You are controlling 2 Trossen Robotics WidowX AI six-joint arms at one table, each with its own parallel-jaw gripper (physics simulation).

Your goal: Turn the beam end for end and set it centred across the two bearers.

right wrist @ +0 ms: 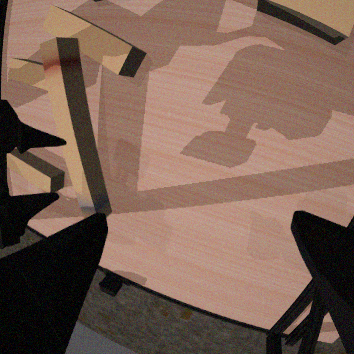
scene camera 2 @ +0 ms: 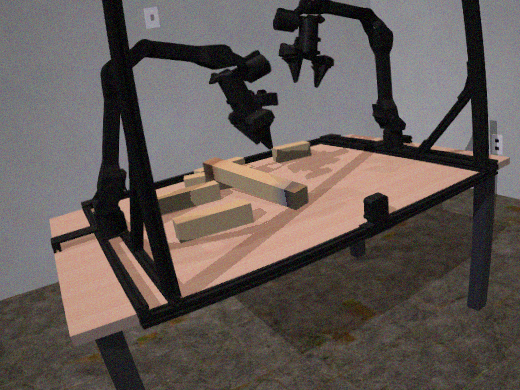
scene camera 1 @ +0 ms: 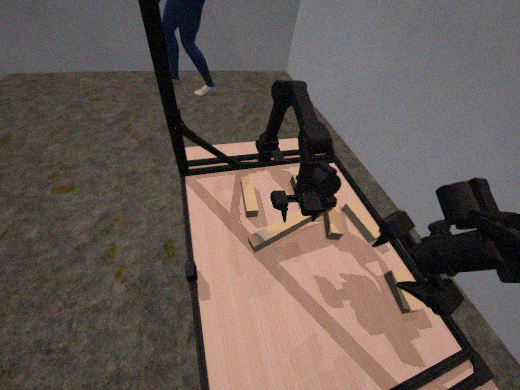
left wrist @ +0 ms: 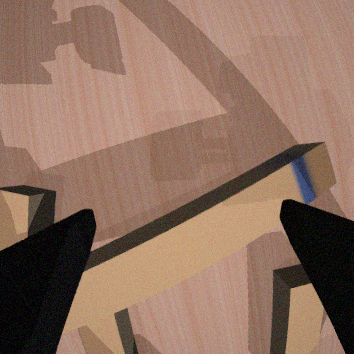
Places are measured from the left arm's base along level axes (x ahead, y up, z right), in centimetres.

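Where they show: left gripper, between the fingertips: point(right wrist: 60, 169) point(scene camera 2: 264, 146) point(scene camera 1: 298, 221) point(left wrist: 188, 214); right gripper, between the fingertips: point(right wrist: 201, 222) point(scene camera 2: 306, 85) point(scene camera 1: 384, 264); left arm's base, origin of its link: point(scene camera 2: 112, 233) point(scene camera 1: 263, 158); right arm's base, origin of its link: point(scene camera 2: 394, 147).
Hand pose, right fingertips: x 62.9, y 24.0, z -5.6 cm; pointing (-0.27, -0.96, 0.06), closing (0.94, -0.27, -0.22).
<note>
Each offset is from my right fingertips to the top centre of the thing.
The long wooden beam point(scene camera 1: 285, 229) point(scene camera 2: 250, 180) point(left wrist: 190, 245) point(right wrist: 67, 125) lies askew, its red-banded end over a short block {dx -27.0, dy -20.9, dz -11.3 cm} point(scene camera 1: 333, 222) point(right wrist: 95, 40) and its blue-banded end low near the table. Two shorter, roughly parallel blocks lie beside it: one {dx -42.1, dy -21.5, dz +18.3 cm} point(scene camera 1: 249, 197) point(scene camera 2: 215, 222) point(left wrist: 302, 320) and another {dx -39.7, dy -21.5, dz -3.9 cm} point(scene camera 1: 294, 180) point(scene camera 2: 190, 196), partly hidden in scene camera 1. Which blocks are the bearers I cannot tell. My left gripper point(scene camera 1: 300, 219) point(scene camera 2: 267, 144) point(left wrist: 188, 214) point(right wrist: 60, 169) is open above the beam. My right gripper point(scene camera 1: 387, 264) point(scene camera 2: 306, 83) point(right wrist: 201, 222) is open, high and away from it.
Another short block {dx -21.5, dy -21.5, dz -22.3 cm} point(scene camera 1: 361, 222) lies near the table's right edge in scene camera 1. One more block {dx +5.3, dy -21.2, dz -21.1 cm} point(scene camera 1: 407, 292) point(scene camera 2: 291, 151) lies farther along that edge. A black frame point(scene camera 2: 260, 270) borders the table, with an upright post point(scene camera 1: 162, 75) and a small black box point(scene camera 2: 376, 207) on it.
</note>
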